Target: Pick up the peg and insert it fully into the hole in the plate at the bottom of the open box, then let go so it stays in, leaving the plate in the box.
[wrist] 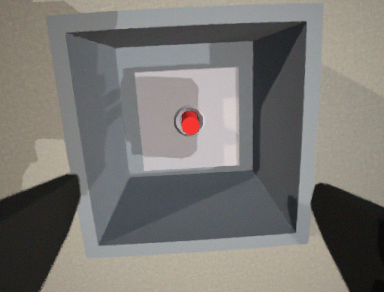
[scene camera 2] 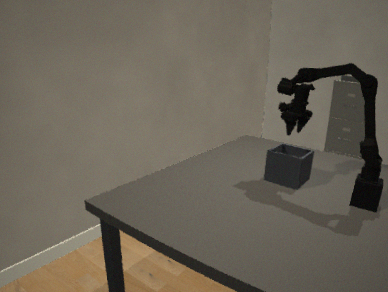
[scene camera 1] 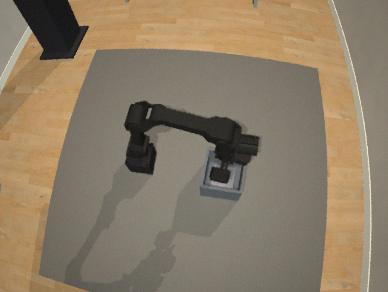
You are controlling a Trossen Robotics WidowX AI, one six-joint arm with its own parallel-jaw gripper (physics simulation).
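Frame: origin at the arm's base, x up, y left, z back, level; centimetres.
Where they show: gripper, fingertip midpoint: (wrist: 198,190) (scene camera 2: 293,133) (scene camera 1: 226,163); arm's base at its link origin: (scene camera 2: 369,180) (scene camera 1: 139,152).
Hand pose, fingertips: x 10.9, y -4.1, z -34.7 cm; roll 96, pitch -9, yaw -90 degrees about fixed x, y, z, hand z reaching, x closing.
Each offset is from my fingertips to the top centre of the thing. Level surfaces: height alone.
The red peg @(dx -12.5, dy -0.1, dz +0.0 cm) (wrist: 190,124) stands in the round hole of the pale plate @(dx -15.2, dy -0.1, dz +0.2 cm) (wrist: 217,95) in the wrist view, its upper end showing above the hole and leaning slightly at most. How deep it sits cannot be told. The plate lies on the bottom of the open grey-blue box @(dx -7.5, dy -0.1, dz +0.2 cm) (scene camera 1: 220,193) (scene camera 2: 282,169) (wrist: 200,245). My gripper (scene camera 2: 294,133) (wrist: 198,190) is open and empty, pointing down above the box. Its fingers are wide apart in the wrist view, with the peg beyond them. In scene camera 1 the arm's wrist covers part of the box and hides the peg.
The box stands on the grey table @(dx -21.3 cm) (scene camera 1: 270,235) (scene camera 2: 200,200). The box walls rise around the plate on all sides. The arm's base (scene camera 1: 140,162) (scene camera 2: 367,192) stands on the table beside the box. A grey cabinet (scene camera 2: 340,112) is behind the table.
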